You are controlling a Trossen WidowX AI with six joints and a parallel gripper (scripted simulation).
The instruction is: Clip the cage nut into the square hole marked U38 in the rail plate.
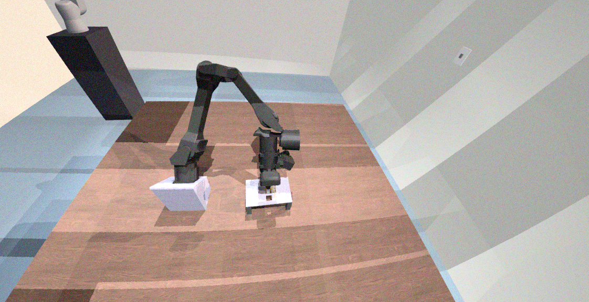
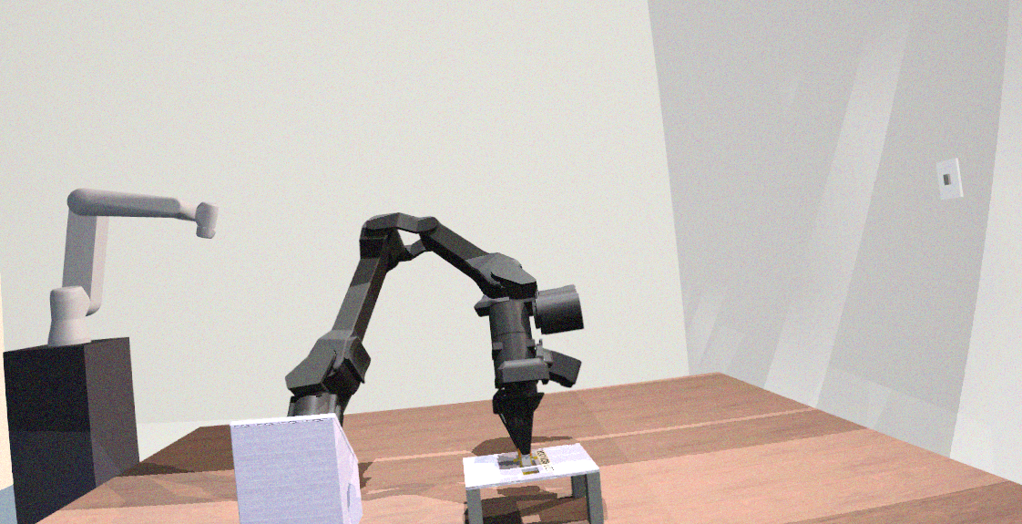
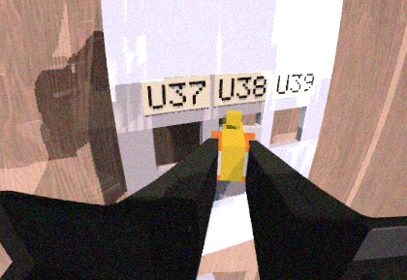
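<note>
Right now my gripper tip is 1 cm above the cage nut.
</note>
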